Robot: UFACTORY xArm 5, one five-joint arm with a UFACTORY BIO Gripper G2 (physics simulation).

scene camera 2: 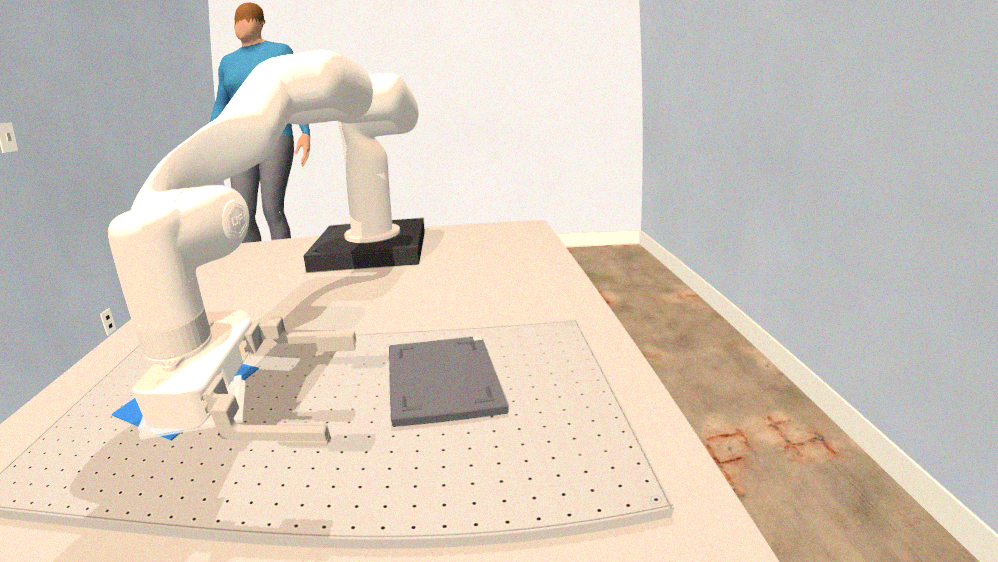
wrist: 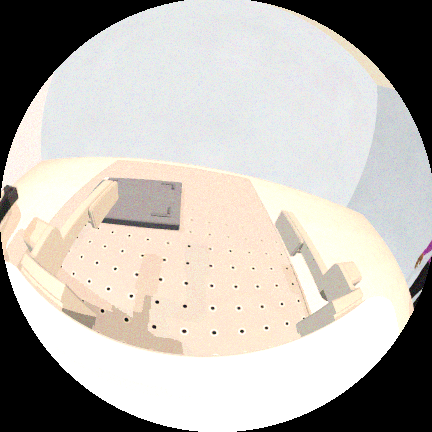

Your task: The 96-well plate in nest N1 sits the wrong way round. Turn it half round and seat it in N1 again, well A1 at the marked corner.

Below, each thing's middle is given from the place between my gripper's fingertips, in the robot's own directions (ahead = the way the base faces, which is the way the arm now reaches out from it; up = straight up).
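Counted from my hand: white 96-well plate (scene camera 2: 146, 431) 22 cm to the right, 3 cm behind, 6 cm below; blue sheet (scene camera 2: 130, 412) 26 cm to the right, 7 cm behind, 7 cm below; dark grey nest (scene camera 2: 444, 377) 8 cm to the left, 11 cm behind, 6 cm below.
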